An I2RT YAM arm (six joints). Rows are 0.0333 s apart.
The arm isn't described. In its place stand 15 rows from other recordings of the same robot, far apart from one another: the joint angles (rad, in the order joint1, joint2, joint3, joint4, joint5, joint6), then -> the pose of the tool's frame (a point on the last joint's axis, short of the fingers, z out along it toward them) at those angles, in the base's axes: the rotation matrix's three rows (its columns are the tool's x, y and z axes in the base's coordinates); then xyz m.
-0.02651, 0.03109, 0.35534, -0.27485, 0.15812, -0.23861 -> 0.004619 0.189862 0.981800; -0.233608 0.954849 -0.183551; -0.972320 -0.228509 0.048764; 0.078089 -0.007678 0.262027
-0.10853, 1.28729, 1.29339, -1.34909, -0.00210, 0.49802 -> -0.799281 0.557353 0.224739; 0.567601 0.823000 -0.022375; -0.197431 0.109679 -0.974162; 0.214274 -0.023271 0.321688
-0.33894, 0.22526, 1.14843, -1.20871, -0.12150, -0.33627 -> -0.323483 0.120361 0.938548; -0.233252 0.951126 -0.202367; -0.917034 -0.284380 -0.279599; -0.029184 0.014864 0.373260
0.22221, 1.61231, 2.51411, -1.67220, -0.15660, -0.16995 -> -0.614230 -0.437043 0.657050; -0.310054 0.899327 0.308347; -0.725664 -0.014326 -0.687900; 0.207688 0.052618 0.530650
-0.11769, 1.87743, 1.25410, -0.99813, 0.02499, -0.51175 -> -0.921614 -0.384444 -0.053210; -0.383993 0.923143 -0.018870; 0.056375 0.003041 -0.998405; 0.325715 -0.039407 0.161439
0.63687, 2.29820, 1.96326, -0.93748, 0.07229, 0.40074 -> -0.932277 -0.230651 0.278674; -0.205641 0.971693 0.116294; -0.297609 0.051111 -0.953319; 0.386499 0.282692 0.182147
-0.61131, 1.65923, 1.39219, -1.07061, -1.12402, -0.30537 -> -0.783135 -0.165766 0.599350; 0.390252 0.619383 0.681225; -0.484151 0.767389 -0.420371; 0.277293 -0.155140 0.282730
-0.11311, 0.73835, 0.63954, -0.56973, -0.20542, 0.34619 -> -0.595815 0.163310 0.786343; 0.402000 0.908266 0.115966; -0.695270 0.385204 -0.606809; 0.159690 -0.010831 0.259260
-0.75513, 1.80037, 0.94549, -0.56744, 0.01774, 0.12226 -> -0.630989 0.769886 0.095546; 0.761355 0.638181 -0.114291; -0.148967 0.000628 -0.988842; 0.219736 -0.207689 0.116715
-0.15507, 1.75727, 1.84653, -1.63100, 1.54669, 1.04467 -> -0.467918 0.870302 -0.153713; 0.094245 -0.123798 -0.987822; -0.878732 -0.476706 -0.024094; 0.300581 -0.083010 0.379699
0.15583, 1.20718, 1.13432, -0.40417, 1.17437, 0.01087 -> -0.445404 0.754497 0.482026; -0.065726 0.509372 -0.858033; -0.892914 -0.413853 -0.177286; 0.254807 0.006790 0.361959
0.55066, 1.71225, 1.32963, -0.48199, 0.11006, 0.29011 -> -0.752678 -0.254675 0.607137; -0.128508 0.961248 0.243900; -0.645725 0.105556 -0.756239; 0.324074 0.194398 0.255831
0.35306, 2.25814, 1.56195, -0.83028, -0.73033, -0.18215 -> -0.870205 -0.450405 -0.199695; -0.464486 0.614816 0.637381; -0.164304 0.647408 -0.744223; 0.384402 0.166963 0.106054
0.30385, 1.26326, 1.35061, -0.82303, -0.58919, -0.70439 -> -0.072309 -0.903765 0.421878; -0.586903 0.380555 0.714649; -0.806422 -0.195926 -0.557939; 0.238086 0.095387 0.376737
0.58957, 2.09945, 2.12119, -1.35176, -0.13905, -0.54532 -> -0.390267 -0.912950 0.119224; -0.879082 0.407982 0.246507; -0.273689 -0.008604 -0.961780; 0.348716 0.239205 0.300669
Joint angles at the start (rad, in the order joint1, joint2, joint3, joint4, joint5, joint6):
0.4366 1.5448 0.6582 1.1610 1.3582 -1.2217
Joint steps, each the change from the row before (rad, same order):
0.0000 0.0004 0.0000 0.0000 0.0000 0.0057
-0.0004 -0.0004 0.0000 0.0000 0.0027 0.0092
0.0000 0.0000 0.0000 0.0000 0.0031 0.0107
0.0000 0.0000 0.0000 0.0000 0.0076 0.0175
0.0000 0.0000 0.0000 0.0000 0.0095 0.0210
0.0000 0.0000 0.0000 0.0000 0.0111 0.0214
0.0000 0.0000 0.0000 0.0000 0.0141 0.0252
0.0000 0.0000 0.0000 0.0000 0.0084 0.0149
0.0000 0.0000 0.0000 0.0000 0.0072 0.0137
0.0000 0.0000 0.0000 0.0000 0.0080 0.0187
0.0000 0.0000 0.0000 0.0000 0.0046 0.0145
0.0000 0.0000 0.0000 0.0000 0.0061 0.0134
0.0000 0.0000 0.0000 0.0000 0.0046 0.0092
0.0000 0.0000 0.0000 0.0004 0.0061 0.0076
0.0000 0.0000 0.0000 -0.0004 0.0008 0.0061
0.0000 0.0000 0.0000 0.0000 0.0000 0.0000
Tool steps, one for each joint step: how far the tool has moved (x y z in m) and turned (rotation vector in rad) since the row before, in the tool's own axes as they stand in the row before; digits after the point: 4 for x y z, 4 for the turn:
0.0000 0.0001 0.0000 -0.0001 0.0000 0.0053
0.0001 -0.0002 0.0001 0.0013 0.0028 0.0096
0.0001 0.0000 0.0000 0.0011 0.0029 0.0107
0.0003 -0.0001 0.0000 0.0028 0.0070 0.0175
0.0003 -0.0001 0.0000 0.0037 0.0087 0.0210
0.0004 -0.0002 0.0000 0.0046 0.0101 0.0214
0.0005 -0.0002 0.0000 0.0061 0.0127 0.0252
0.0003 -0.0001 0.0000 0.0038 0.0075 0.0149
0.0002 -0.0001 0.0000 0.0033 0.0064 0.0137
0.0003 -0.0001 0.0000 0.0038 0.0070 0.0187
0.0001 -0.0001 0.0000 0.0023 0.0040 0.0145
0.0002 -0.0001 0.0000 0.0031 0.0053 0.0134
0.0001 -0.0001 0.0000 0.0024 0.0039 0.0092
0.0002 -0.0001 0.0000 0.0032 0.0052 0.0080
0.0000 0.0000 0.0000 0.0004 0.0007 0.0057
0.0000 0.0000 0.0000 0.0000 0.0000 0.0000

